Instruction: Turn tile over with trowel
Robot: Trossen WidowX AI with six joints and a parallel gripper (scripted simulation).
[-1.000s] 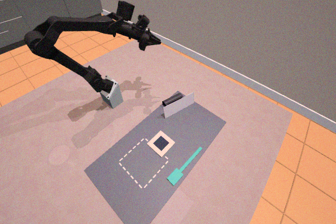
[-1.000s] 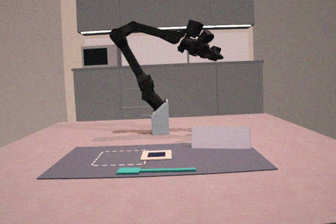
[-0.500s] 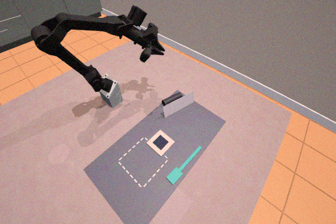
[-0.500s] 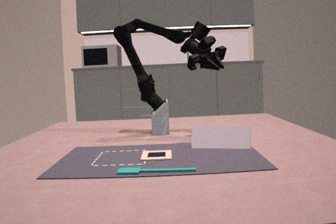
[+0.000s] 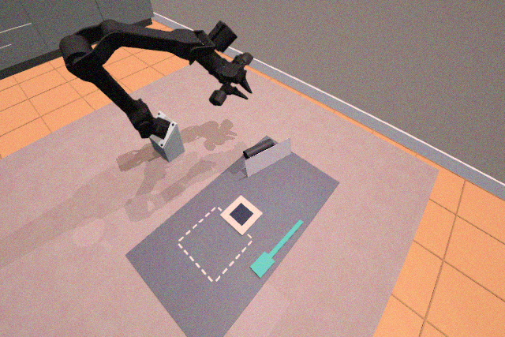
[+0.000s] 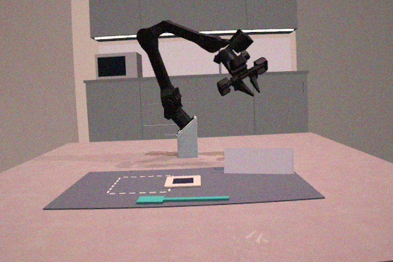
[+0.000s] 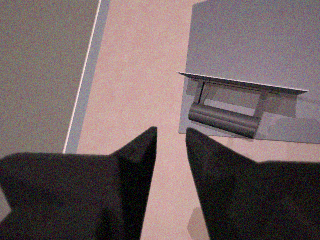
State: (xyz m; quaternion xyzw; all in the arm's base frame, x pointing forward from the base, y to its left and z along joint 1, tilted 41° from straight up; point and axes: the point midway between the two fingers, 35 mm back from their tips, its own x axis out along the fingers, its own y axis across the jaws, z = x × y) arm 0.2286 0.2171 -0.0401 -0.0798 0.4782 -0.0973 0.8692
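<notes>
My gripper tip is now 270 mm to the left of the beige tile, 230 mm above it and 150 mm short of it. From my gripper tip the other things lie so: teal flat tool 310 mm to the right, 290 mm ahead, 230 mm below; grey mat 270 mm to the right, 250 mm below, 160 mm ahead.
</notes>
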